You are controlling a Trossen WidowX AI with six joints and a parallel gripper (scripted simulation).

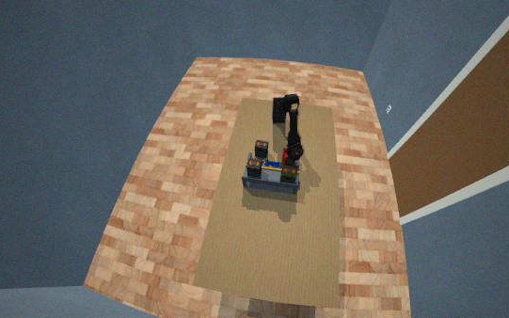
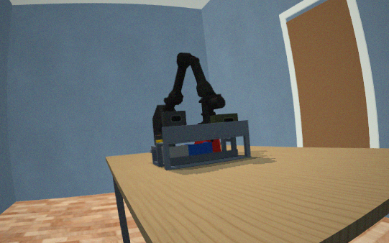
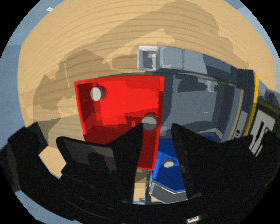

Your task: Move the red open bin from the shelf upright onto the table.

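Now: the red bin 60 mm behind my hand, 10 mm to the right of it and 60 mm below it. Also, from my hand: blue bin: 100 mm ahead, 100 mm to the right, 70 mm below; grey bin: 120 mm ahead, 200 mm to the right, 70 mm below.
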